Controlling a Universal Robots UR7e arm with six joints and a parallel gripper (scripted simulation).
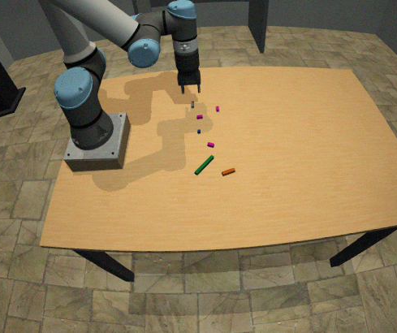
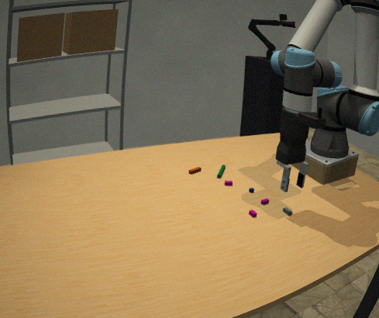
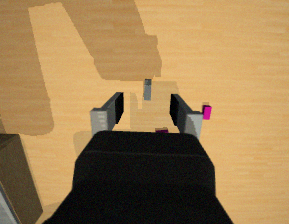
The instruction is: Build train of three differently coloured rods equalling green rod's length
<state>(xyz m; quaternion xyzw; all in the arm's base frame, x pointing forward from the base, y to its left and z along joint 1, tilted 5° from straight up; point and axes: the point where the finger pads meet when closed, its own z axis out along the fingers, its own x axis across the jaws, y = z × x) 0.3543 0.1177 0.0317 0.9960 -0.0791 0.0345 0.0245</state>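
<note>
The grey rod lies 80 mm below my hand. Round my hand: blue rod: 140 mm to the right, 80 mm below; orange rod: 320 mm to the right, 80 mm below, 60 mm ahead; green rod: 280 mm to the right, 80 mm below, 10 mm behind.
</note>
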